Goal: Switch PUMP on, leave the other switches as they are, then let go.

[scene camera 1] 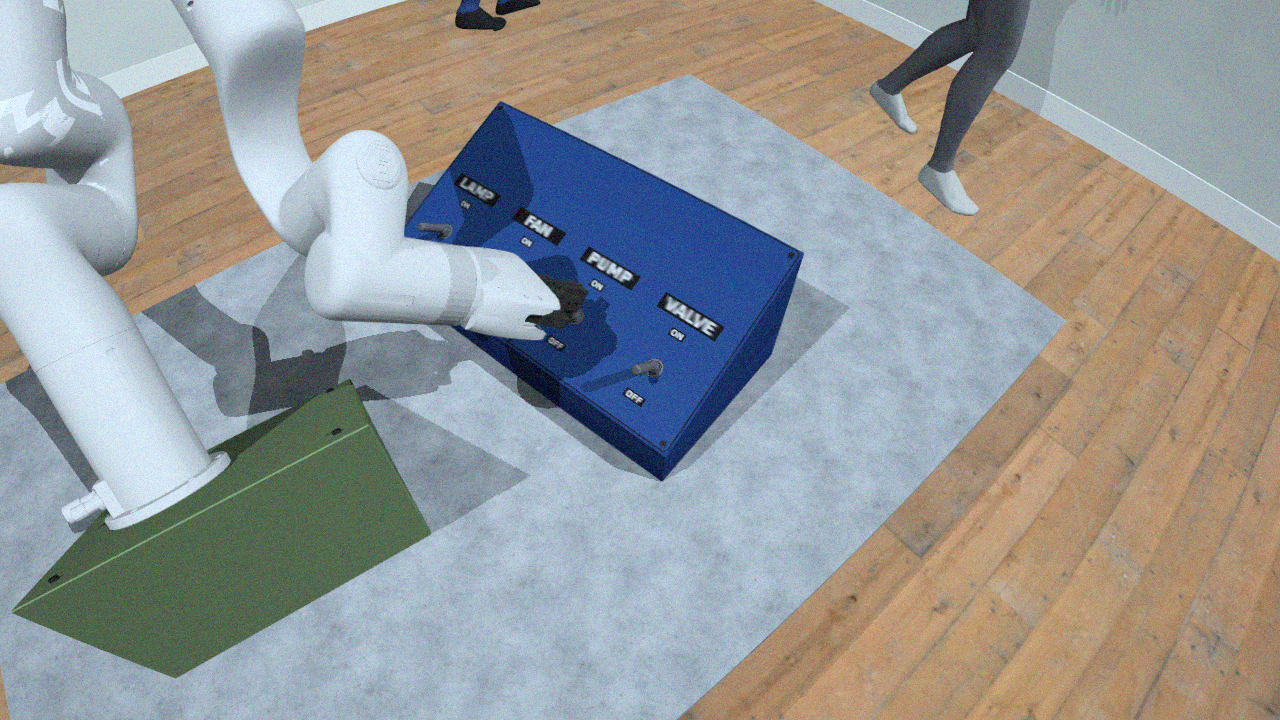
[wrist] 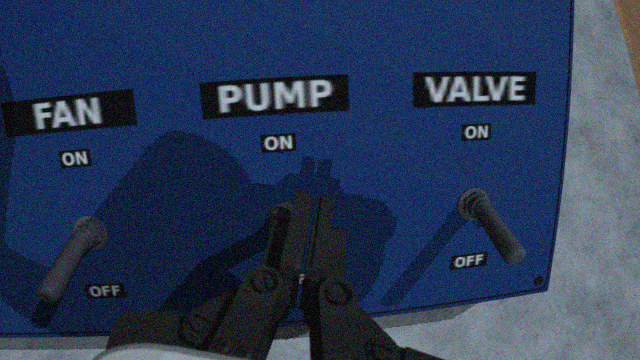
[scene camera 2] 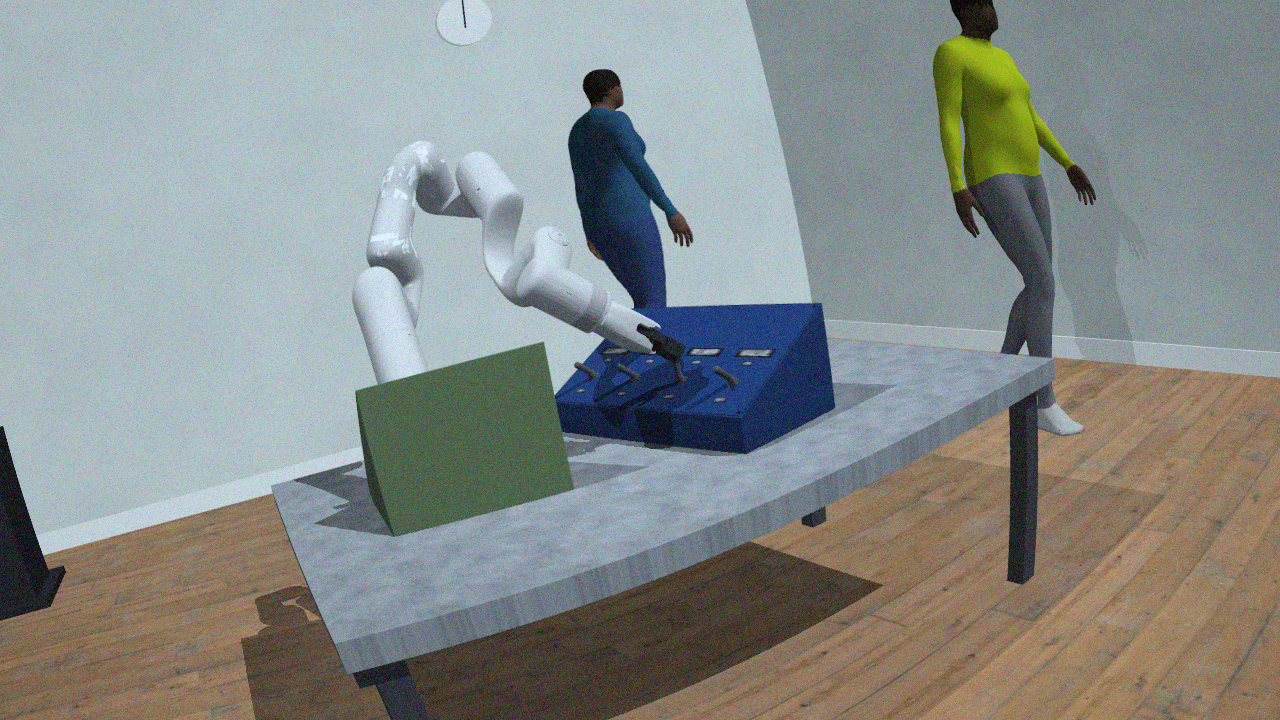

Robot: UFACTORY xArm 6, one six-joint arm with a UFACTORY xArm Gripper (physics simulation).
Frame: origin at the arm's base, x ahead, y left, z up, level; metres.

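Seen in the pictures: gripper, fingertip midpoint: (scene camera 1: 579, 298) (wrist: 311, 217) (scene camera 2: 680, 354); arm's base, origin of the base link: (scene camera 1: 172, 493) (scene camera 2: 418, 423).
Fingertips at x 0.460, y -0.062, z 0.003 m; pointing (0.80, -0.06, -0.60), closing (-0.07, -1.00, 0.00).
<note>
Pixels of each thing's top centre, then the offset from my fingertips to it. "spot": a spot on its surface instead. Level surfaces: height alone.
- PUMP lever, middle of its top: (wrist: 279, 216) (scene camera 2: 674, 353) 0.001 m back, 0.014 m left, 0.002 m up
- label, surface spot: (wrist: 278, 143) spot: 0.044 m ahead, 0.022 m left, 0.025 m down
- VALVE lever, middle of its top: (wrist: 514, 224) (scene camera 1: 645, 357) (scene camera 2: 722, 363) 0.006 m ahead, 0.106 m right, 0.010 m down
- FAN lever, middle of its top: (wrist: 43, 260) (scene camera 2: 624, 360) 0.034 m back, 0.130 m left, 0.010 m down
- LAMP lever, middle of its top: (scene camera 1: 430, 217) (scene camera 2: 582, 359) 0.054 m back, 0.249 m left, 0.010 m down
- grey table, its level: 0.142 m down
The blue switch box (scene camera 1: 662, 214) (scene camera 2: 787, 358) (wrist: 350, 40) has four labelled levers. The PUMP lever (scene camera 2: 680, 370) shows below my fingertips in the scene camera 2 view and stands steeper there than its neighbours. In the wrist view it is dark and partly hidden by my left finger, and no part of it reaches up to its ON label (wrist: 278, 143). Its exact lean I cannot tell. My gripper (scene camera 1: 577, 304) (scene camera 2: 680, 351) (wrist: 311, 217) is shut and empty, right against or beside that lever. The VALVE lever (scene camera 1: 646, 368) (scene camera 2: 725, 377) (wrist: 495, 227) and FAN lever (scene camera 2: 628, 371) (wrist: 67, 262) lean toward OFF.
The LAMP lever (scene camera 1: 434, 229) (scene camera 2: 586, 369) also leans toward OFF. The box stands on a grey table (scene camera 1: 805, 429) (scene camera 2: 626, 528). A green wedge-shaped base (scene camera 1: 268, 546) (scene camera 2: 465, 438) carries the arm. Two people stand behind the table.
</note>
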